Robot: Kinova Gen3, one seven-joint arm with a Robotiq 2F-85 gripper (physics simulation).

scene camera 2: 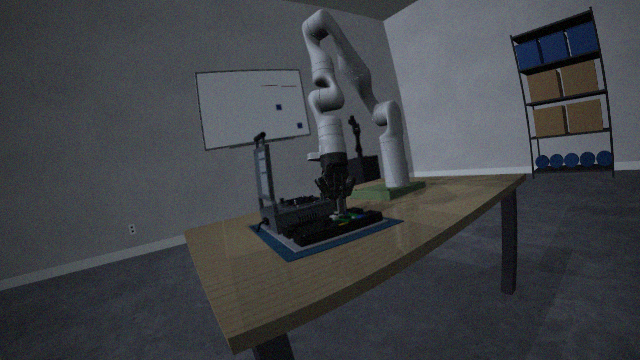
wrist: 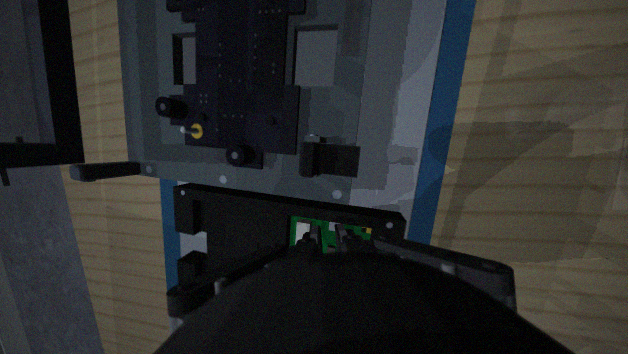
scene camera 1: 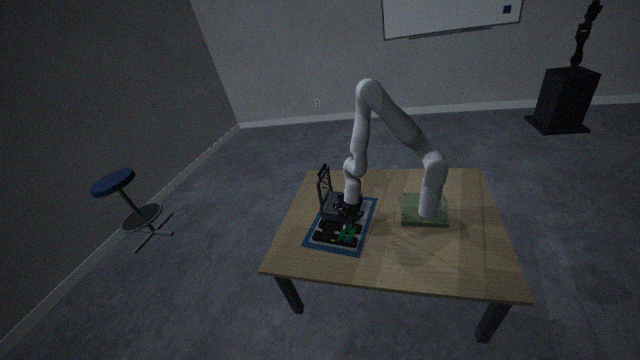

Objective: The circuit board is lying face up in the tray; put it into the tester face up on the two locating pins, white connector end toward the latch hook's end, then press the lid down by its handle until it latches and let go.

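Where they show: gripper, fingertip midpoint: (scene camera 2: 339, 213) (wrist: 328, 236) (scene camera 1: 349, 226); arm's base at its link origin: (scene camera 2: 397, 185) (scene camera 1: 428, 212).
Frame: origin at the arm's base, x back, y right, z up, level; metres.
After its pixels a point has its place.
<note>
The green circuit board (wrist: 356, 233) @[x -0.363, y -0.093, z -0.006 m] (scene camera 1: 345, 233) @[x -0.401, y -0.133, z -0.004 m] (scene camera 2: 353, 216) @[x -0.389, y -0.148, z -0.002 m] lies in the black tray (wrist: 227, 220) @[x -0.491, y -0.079, z -0.008 m] (scene camera 1: 326, 239) @[x -0.489, y -0.178, z 0.002 m] (scene camera 2: 331, 228) @[x -0.489, y -0.181, z 0.001 m], its white connector at the left in the wrist view. My gripper (wrist: 328, 236) @[x -0.386, y -0.092, z 0.002 m] (scene camera 1: 346, 226) @[x -0.386, y -0.092, z 0.002 m] (scene camera 2: 341, 209) @[x -0.386, y -0.092, z 0.002 m] points straight down into the tray and is shut on the board, one finger on each side of its edge. The grey tester (wrist: 144, 88) @[x -0.509, y 0.042, z 0.034 m] (scene camera 1: 331, 206) @[x -0.489, y 0.021, z 0.034 m] (scene camera 2: 291, 212) @[x -0.497, y -0.030, z 0.030 m] stands just beyond the tray. Its lid (scene camera 1: 323, 181) @[x -0.508, y 0.045, z 0.186 m] (scene camera 2: 263, 174) @[x -0.526, y 0.035, z 0.140 m] stands upright and open. A black latch hook (wrist: 329, 158) @[x -0.370, y -0.024, z 0.066 m] sits at the tester's near edge.
Tester and tray rest on a grey pad with a blue border (wrist: 439, 109) @[x -0.289, y 0.004, z -0.024 m] (scene camera 1: 333, 249) @[x -0.452, y -0.217, z -0.023 m] (scene camera 2: 291, 255) @[x -0.599, y -0.179, z -0.024 m] on the wooden table (scene camera 1: 425, 268) @[x -0.051, y -0.302, z -0.026 m] (scene camera 2: 313, 286) @[x -0.649, y -0.325, z -0.026 m]. The arm's green base plate (scene camera 1: 409, 210) @[x -0.088, y 0.012, z 0.004 m] (scene camera 2: 380, 192) @[x -0.131, y -0.021, z 0.001 m] is to the right. A metal pin in a yellow ring (wrist: 194, 130) @[x -0.459, y 0.003, z 0.047 m] shows in the tester's nest.
</note>
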